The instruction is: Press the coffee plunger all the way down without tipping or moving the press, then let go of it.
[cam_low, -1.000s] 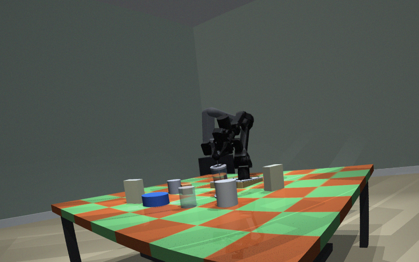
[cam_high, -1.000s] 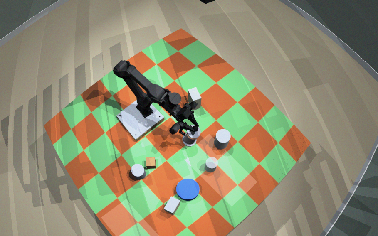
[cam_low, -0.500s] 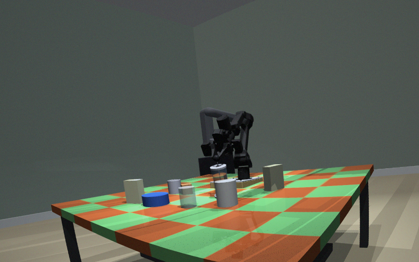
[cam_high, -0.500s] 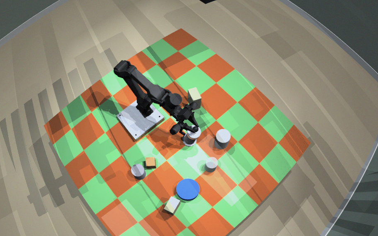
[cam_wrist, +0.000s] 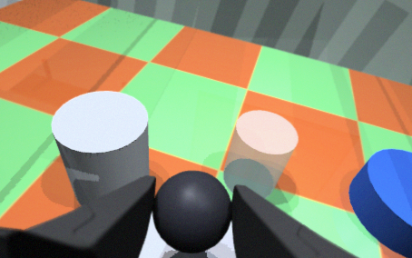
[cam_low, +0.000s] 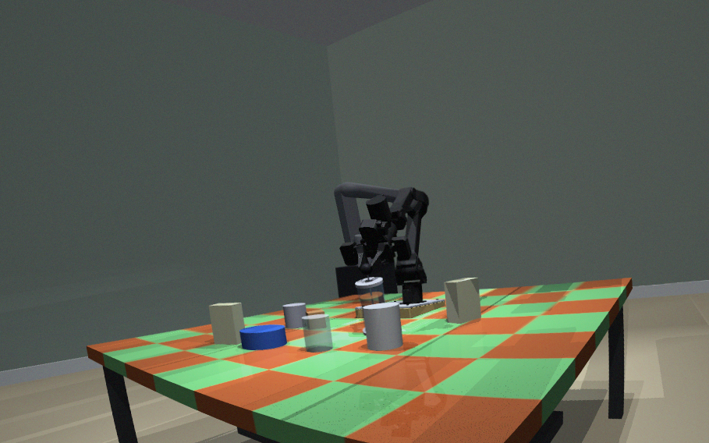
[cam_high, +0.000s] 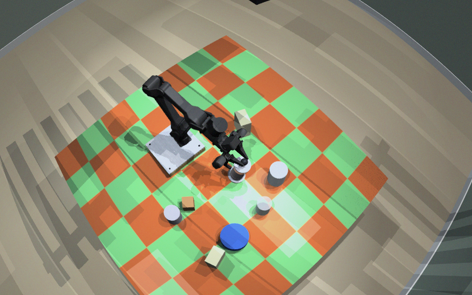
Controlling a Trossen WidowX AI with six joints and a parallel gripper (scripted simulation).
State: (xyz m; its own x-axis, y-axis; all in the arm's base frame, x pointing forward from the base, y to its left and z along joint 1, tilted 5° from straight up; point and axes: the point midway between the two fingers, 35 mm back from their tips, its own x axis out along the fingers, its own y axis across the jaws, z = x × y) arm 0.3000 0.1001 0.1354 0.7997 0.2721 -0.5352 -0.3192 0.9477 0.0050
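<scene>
The glass coffee press lies 40 mm behind my gripper tip, 10 mm to the right of it and 80 mm below it. Also, from my gripper tip: blue disc 190 mm ahead, 200 mm to the right, 150 mm below; then grey cylinder 40 mm behind, 360 mm to the right, 140 mm below.
</scene>
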